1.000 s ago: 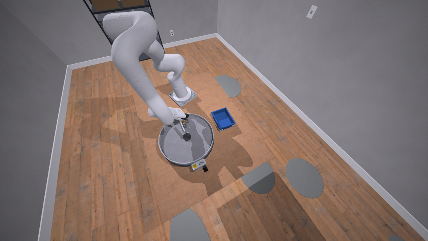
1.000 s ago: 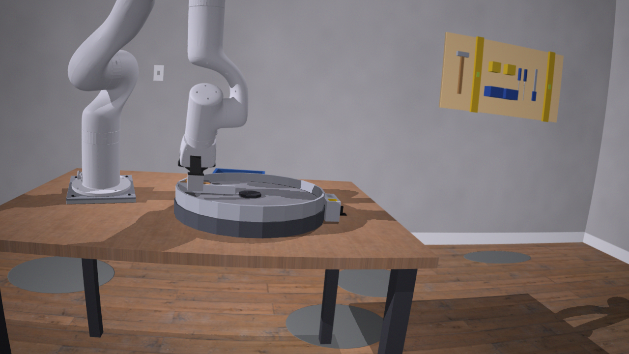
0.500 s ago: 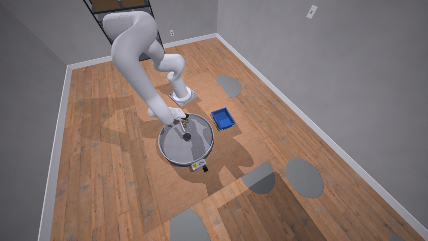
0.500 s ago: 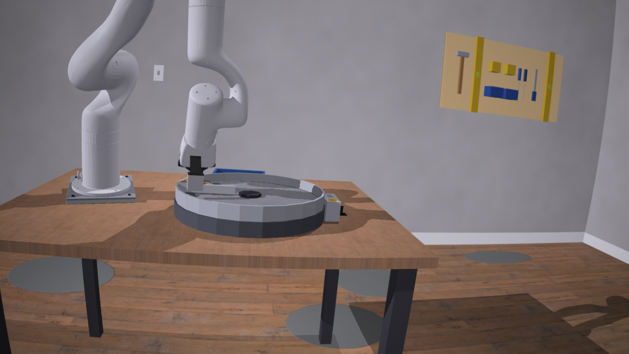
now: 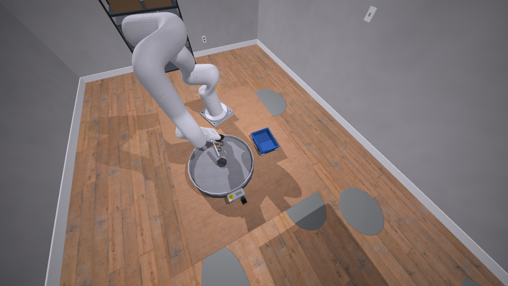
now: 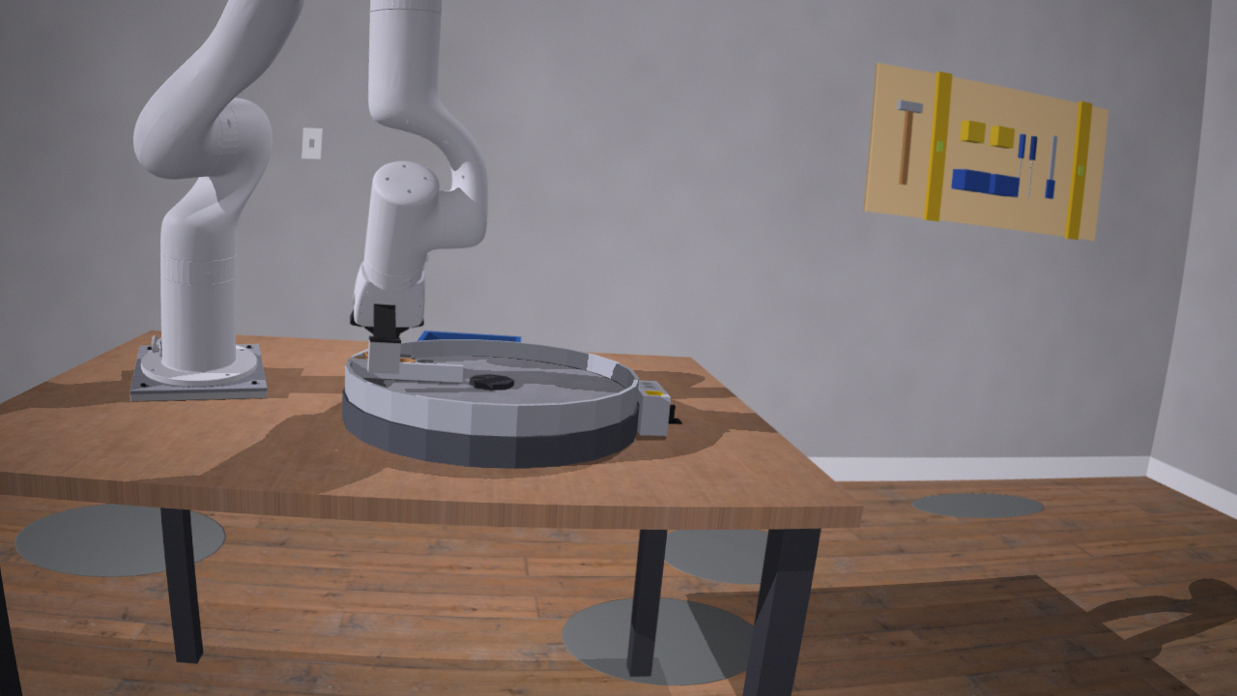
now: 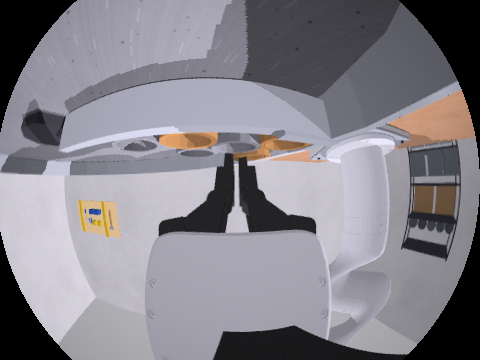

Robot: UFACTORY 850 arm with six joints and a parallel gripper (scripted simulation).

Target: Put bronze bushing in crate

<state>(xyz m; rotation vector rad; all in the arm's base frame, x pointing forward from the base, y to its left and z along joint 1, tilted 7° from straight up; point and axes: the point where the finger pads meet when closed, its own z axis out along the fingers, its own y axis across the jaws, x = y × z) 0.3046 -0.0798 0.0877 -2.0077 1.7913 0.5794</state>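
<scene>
Right now the blue crate is 15 cm ahead of my hand, 28 cm to the left of it and 7 cm below it. Round my hand: turning table: 16 cm ahead, 8 cm to the right, 5 cm below.
</scene>
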